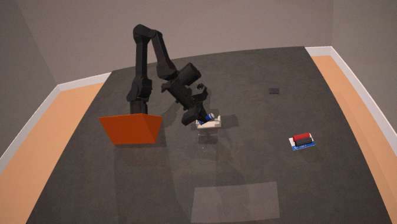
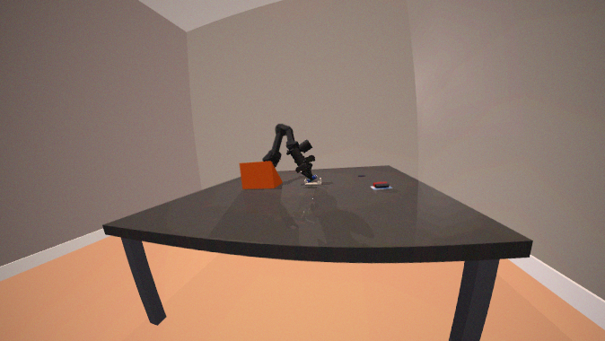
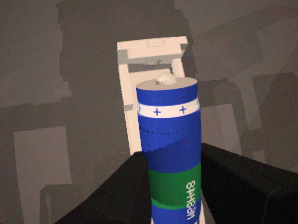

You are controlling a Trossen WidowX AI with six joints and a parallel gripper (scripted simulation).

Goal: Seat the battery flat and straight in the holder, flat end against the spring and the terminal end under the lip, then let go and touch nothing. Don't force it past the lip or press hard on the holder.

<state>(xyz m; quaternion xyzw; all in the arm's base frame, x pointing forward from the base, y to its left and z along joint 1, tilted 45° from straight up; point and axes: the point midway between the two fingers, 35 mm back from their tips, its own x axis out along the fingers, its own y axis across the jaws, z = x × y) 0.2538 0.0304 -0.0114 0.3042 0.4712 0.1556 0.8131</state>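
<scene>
My gripper tip is 1 cm below the battery.
</scene>
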